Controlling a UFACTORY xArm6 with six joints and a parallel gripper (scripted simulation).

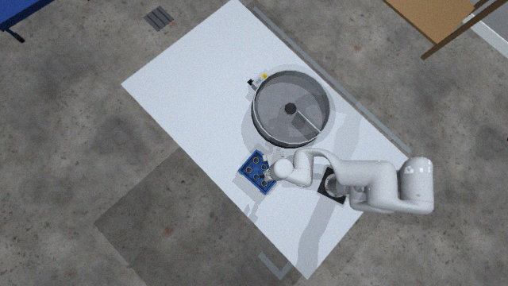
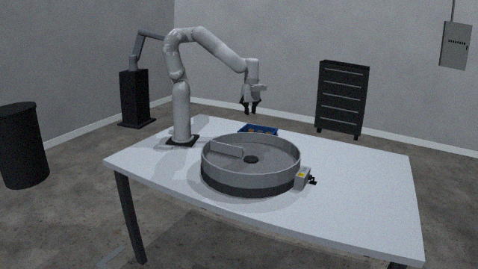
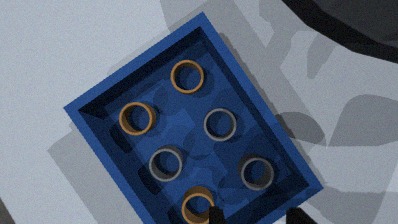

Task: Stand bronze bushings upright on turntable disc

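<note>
Now: hand 130 mm above the blue crate and 50 mm short of it. Round my hand: turntable disc: 370 mm to the right, 120 mm ahead, 100 mm below.
</note>
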